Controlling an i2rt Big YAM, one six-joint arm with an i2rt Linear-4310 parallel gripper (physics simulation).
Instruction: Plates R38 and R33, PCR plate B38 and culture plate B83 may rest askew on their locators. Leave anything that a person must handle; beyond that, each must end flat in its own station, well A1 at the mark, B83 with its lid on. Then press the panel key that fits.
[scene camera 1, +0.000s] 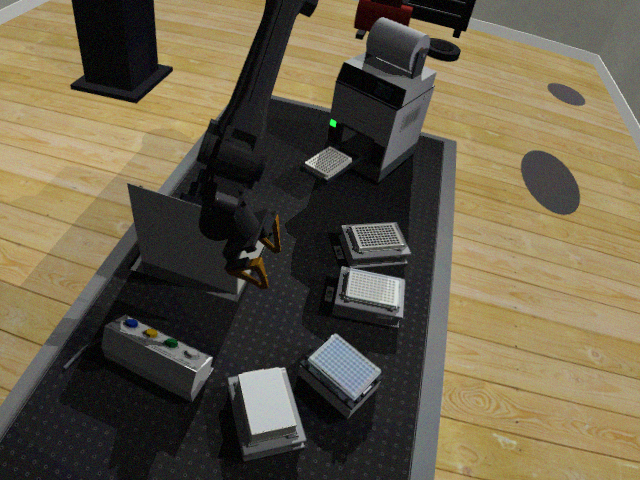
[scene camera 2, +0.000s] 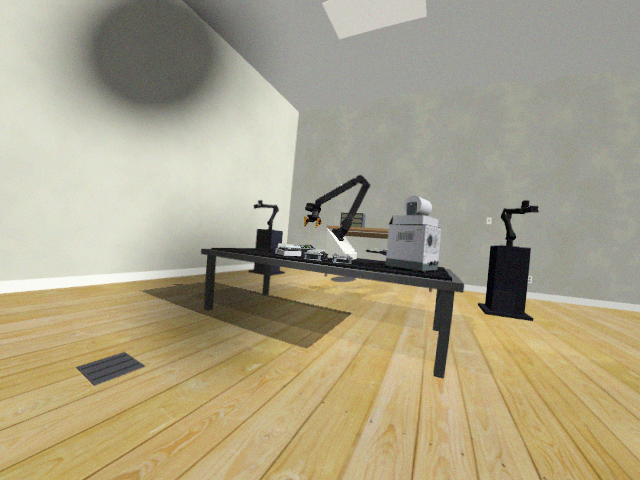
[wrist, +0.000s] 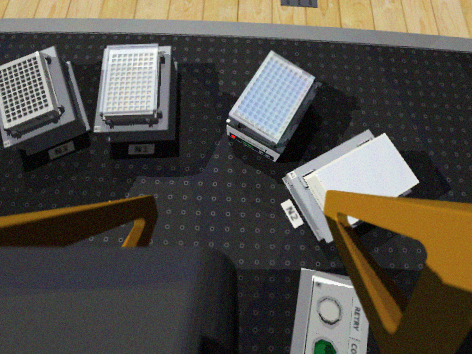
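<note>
My gripper (scene camera 1: 272, 268) (scene camera 2: 312, 225) (wrist: 239, 203) is open and empty, high above the table. A pale gridded plate (scene camera 1: 377, 236) (wrist: 25, 90) sits on station N3. A pale plate with a clear rim (scene camera 1: 373, 288) (wrist: 131, 82) sits on station N1. A blue-welled plate (scene camera 1: 345, 365) (wrist: 274, 97) rests on a dark-based unit with a red light. A plain white-topped plate (scene camera 1: 266, 401) (wrist: 365, 172) sits on station N2, partly behind a finger in the wrist view. Plate names are unreadable; slight tilts are hard to judge. The key panel (scene camera 1: 155, 356) (wrist: 300, 320) has blue, yellow, green and white keys.
A grey-white machine (scene camera 1: 361, 116) (scene camera 2: 413, 242) with a green light stands at the far end. Another gridded plate (scene camera 1: 328, 162) lies at its opening. An upright grey screen (scene camera 1: 170, 237) stands beside the arm, behind the key panel. A thin rod (scene camera 1: 77, 357) lies left of the panel.
</note>
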